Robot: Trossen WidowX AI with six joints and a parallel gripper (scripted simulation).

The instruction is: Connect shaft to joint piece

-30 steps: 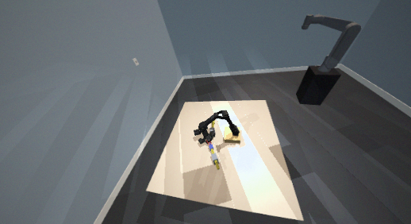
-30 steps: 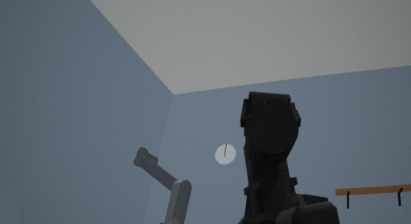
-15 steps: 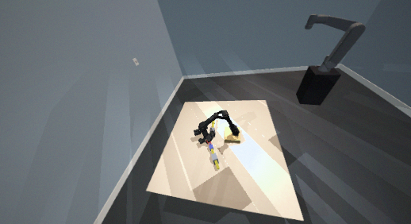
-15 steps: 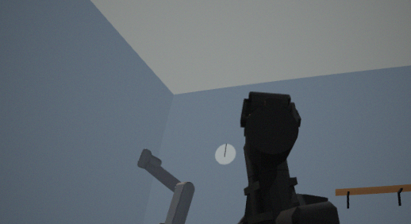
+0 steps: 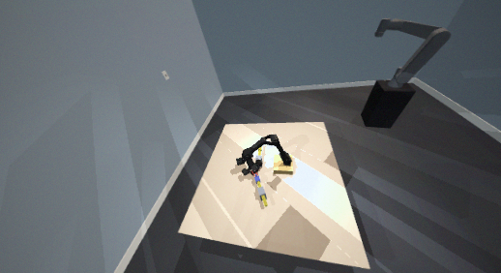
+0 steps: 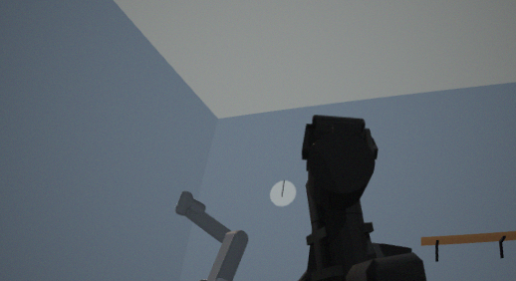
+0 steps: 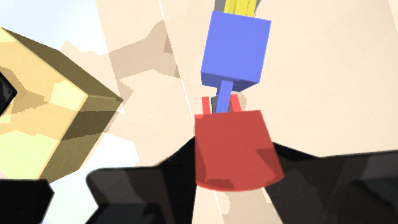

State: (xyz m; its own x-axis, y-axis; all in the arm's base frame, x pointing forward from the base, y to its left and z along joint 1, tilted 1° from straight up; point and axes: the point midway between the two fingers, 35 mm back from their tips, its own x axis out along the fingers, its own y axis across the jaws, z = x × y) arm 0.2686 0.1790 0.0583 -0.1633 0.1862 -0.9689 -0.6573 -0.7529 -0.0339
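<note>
The red joint piece is 30 mm above my gripper tip.
</note>
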